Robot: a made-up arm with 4 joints.
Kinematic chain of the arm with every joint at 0, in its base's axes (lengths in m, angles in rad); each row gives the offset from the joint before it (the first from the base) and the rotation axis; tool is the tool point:
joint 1: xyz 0 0 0.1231 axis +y
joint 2: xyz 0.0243 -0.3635 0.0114 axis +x
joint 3: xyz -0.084 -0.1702 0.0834 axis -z
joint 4: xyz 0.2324 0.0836 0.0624 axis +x
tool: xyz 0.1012 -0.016 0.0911
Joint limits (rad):
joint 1: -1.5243..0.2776
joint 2: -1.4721..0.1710
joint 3: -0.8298..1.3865
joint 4: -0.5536..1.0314
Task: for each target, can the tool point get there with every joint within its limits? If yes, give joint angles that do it. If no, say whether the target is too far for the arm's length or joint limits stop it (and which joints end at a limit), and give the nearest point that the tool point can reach.
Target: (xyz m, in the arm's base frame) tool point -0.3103 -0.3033 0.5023
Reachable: yes | joints -1.1205 -1.1676 0.7638 0.3623
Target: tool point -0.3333 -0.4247 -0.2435
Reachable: no: joint limits stop it (at a limit: joint 1, joint 3, joint 4) | nearest point -0.5303 -0.4679 0.1465 | short by 0.439 m
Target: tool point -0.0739 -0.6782 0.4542
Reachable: yes | joints -0.9242 -0.1723 0.5841 0.9054
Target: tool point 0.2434 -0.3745 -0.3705
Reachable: no: joint limits stop it (at a limit: joint 1, joint 2, joint 3, joint 4) | nearest point 0.1489 -0.1782 0.0342 | short by 0.460 m
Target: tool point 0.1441 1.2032 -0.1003
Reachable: no: too far | nearest point 0.0714 -0.0866 0.0803 | short by 1.304 m
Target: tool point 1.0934 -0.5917 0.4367
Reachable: no: too far | nearest point 0.3628 -0.4928 0.3790 | short by 0.740 m
